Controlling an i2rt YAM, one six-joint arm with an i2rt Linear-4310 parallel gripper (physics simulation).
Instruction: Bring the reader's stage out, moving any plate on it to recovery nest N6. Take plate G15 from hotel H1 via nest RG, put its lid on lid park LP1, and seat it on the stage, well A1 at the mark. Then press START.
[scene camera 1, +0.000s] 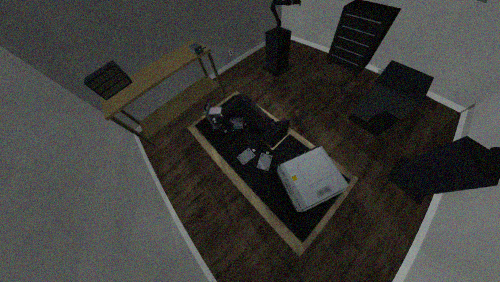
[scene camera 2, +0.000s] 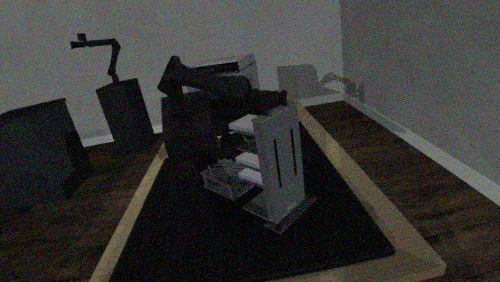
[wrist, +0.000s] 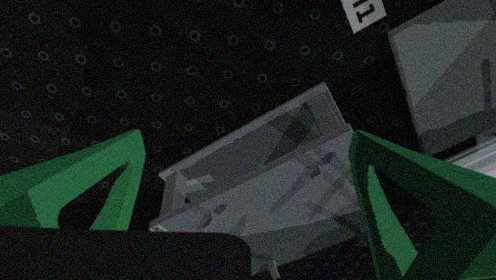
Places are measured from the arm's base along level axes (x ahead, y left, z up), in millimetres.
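Where they show: gripper, fingertip midpoint: (scene camera 1: 230, 128) (wrist: 247, 141); arm's base, origin of the base link: (scene camera 1: 274, 127) (scene camera 2: 183, 116).
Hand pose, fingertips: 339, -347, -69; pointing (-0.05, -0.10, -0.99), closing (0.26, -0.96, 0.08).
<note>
Things, the pixels of their centre, and the offset from my fingertips, as dx, dy, dz. "*": a spot on its surface instead. Level surfaces: height alone.
- grey raised nest, body centre: (wrist: 274, 204) (scene camera 2: 228, 176) (scene camera 1: 236, 122) -102, -57, -51
- grey tower, body centre: (scene camera 2: 270, 155) (scene camera 1: 214, 115) +58, -204, +84
- top, surface spot: (scene camera 2: 245, 124) * +4, -191, +180
- lower down, body centre: (scene camera 2: 263, 172) +29, -177, +17
- base, surface spot: (wrist: 442, 65) * +36, -148, -81
- white reader, body centre: (scene camera 2: 225, 85) (scene camera 1: 307, 178) -193, +898, +78
- black mat, its level: dz -89
My gripper (wrist: 247, 141) is open, its green fingers standing wide apart with nothing between them, above a grey raised nest (wrist: 295, 180) (scene camera 1: 237, 123) (scene camera 2: 225, 180). I cannot read the nest's name. Hotel H1, a grey tower (scene camera 2: 280, 165), holds several pale plates, at the top (scene camera 2: 245, 124) and lower down (scene camera 2: 251, 176); which is G15 I cannot tell. Its label (wrist: 365, 15) and base (wrist: 442, 65) show at the wrist view's upper right. The white reader (scene camera 1: 312, 177) stands at the mat's far end. Its stage and START do not show. In the scene views my fingers are too dark to make out.
Two pale flat holders (scene camera 1: 246, 156) (scene camera 1: 265, 161) lie between the nest and the reader. My dark arm (scene camera 2: 220, 85) reaches behind the hotel's top. A wooden edge (scene camera 1: 240, 185) frames the black mat (scene camera 2: 200, 240). A wooden bench (scene camera 1: 150, 82) and dark cabinets (scene camera 1: 277, 52) stand around.
</note>
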